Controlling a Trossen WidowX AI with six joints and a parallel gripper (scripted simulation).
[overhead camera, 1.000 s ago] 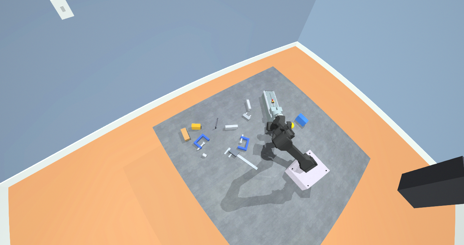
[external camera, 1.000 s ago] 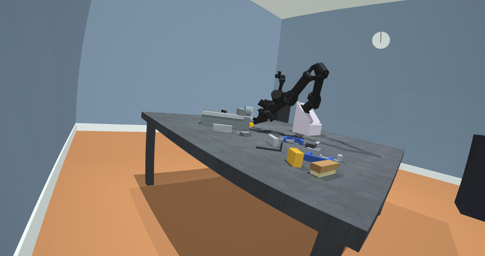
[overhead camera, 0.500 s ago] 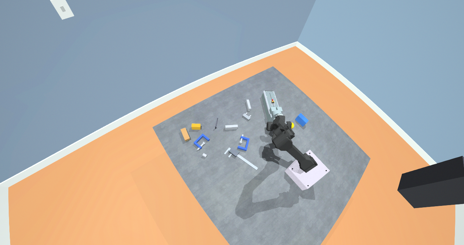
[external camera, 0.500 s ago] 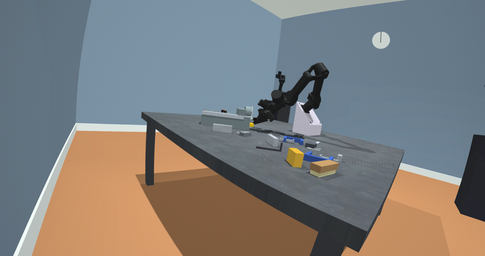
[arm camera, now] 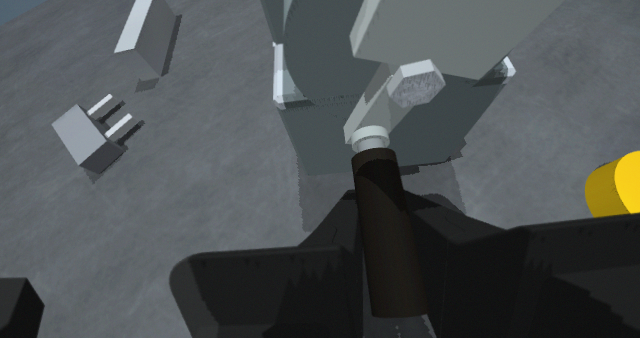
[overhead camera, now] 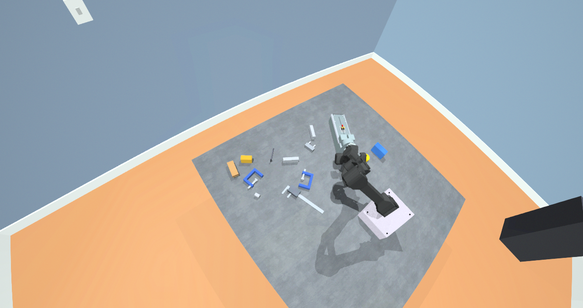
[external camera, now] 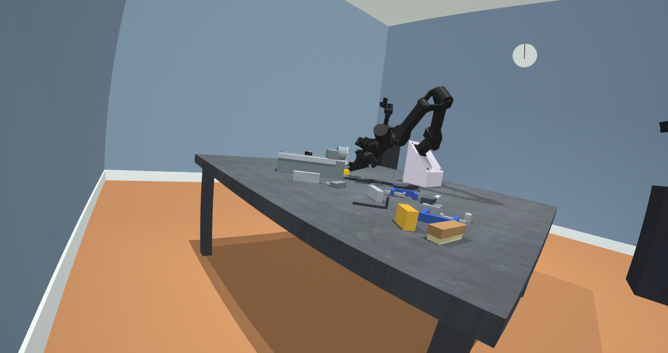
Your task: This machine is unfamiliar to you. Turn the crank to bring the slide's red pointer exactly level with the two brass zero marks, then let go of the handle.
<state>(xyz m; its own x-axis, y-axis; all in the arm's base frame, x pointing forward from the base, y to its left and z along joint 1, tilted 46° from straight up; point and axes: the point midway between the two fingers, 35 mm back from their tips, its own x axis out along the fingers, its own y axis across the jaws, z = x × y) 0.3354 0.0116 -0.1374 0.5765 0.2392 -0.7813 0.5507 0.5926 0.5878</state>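
Now: gripper tip 30 mm below the dark handle, 10 mm to the right of it and 10 mm past it. Also, from my gripper tip: red pointer: 150 mm ahead, 110 mm to the right, 50 mm above; then yellow round piece: 120 mm to the right, 90 mm behind, 30 mm below; then pronged grey block: 180 mm ahead, 120 mm to the left, 30 mm below.
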